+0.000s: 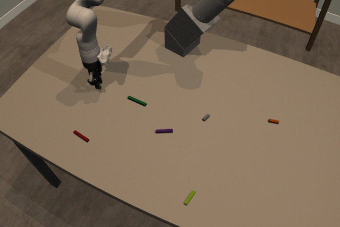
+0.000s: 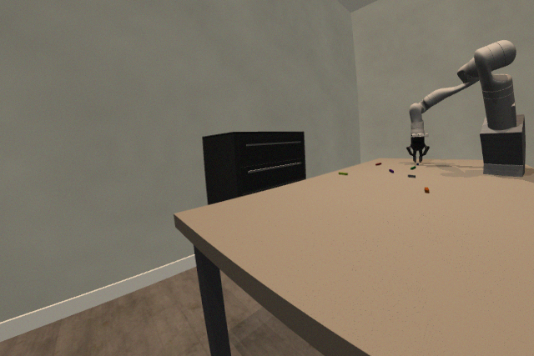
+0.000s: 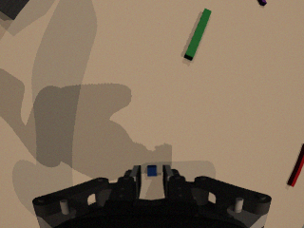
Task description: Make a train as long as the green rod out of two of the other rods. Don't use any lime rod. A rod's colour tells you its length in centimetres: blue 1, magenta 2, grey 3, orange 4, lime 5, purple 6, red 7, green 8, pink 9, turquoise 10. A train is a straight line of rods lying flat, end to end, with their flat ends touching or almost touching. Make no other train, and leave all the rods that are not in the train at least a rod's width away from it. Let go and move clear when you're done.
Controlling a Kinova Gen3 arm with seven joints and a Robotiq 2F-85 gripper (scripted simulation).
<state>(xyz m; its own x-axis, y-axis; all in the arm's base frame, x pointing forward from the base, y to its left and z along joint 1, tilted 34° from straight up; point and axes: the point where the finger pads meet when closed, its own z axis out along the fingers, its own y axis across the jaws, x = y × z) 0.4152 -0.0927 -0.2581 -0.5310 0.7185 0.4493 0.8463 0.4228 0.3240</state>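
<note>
My hand is 30 mm above the blue rod. Round my hand: green rod 170 mm to the left, 30 mm below, 30 mm behind; red rod 210 mm ahead, 100 mm to the left, 30 mm below; purple rod 330 mm to the left, 30 mm below, 20 mm ahead.
</note>
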